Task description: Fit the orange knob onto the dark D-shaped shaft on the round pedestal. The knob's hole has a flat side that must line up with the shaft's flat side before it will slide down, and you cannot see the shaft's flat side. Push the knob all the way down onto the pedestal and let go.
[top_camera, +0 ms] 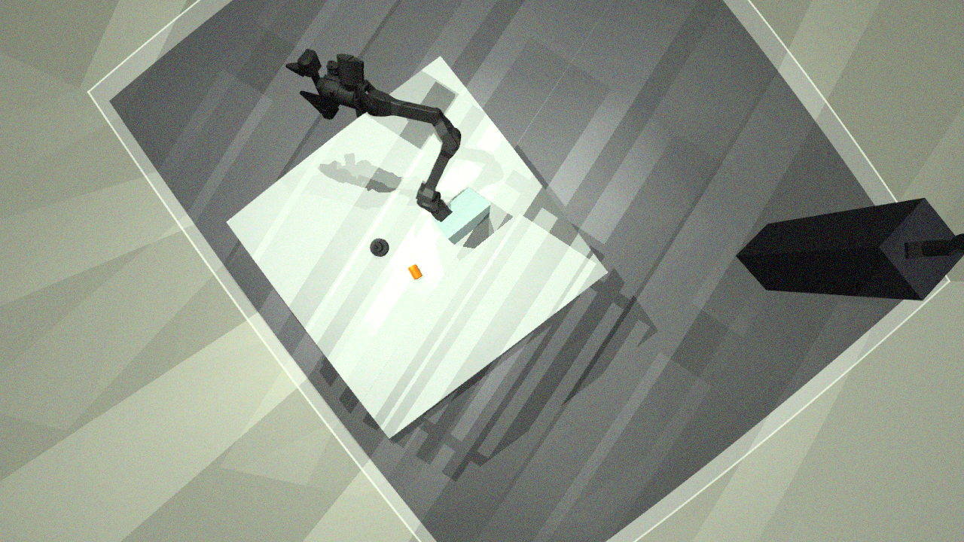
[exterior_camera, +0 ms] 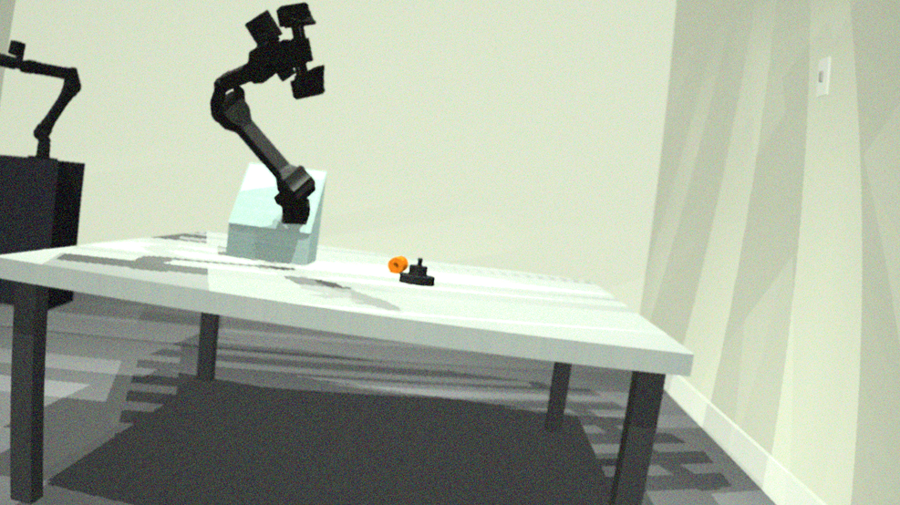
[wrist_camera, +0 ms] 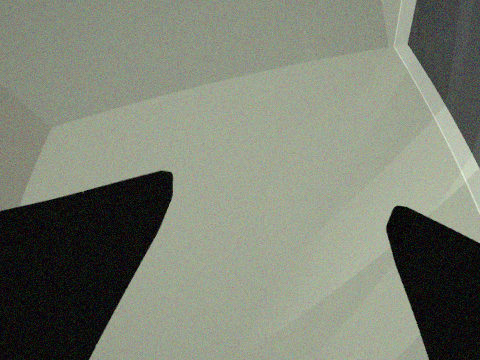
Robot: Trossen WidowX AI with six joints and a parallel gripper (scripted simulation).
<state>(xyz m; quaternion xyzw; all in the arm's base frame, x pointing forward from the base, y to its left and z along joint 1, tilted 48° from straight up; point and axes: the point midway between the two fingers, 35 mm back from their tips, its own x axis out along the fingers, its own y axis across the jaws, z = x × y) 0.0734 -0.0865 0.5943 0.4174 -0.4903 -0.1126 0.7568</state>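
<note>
Right now my gripper tip is 210 mm short of the orange knob, 600 mm to the right of it and 440 mm above it. From my gripper tip the other things lie so: pedestal: 260 mm ahead, 400 mm to the left, 430 mm below.
</note>
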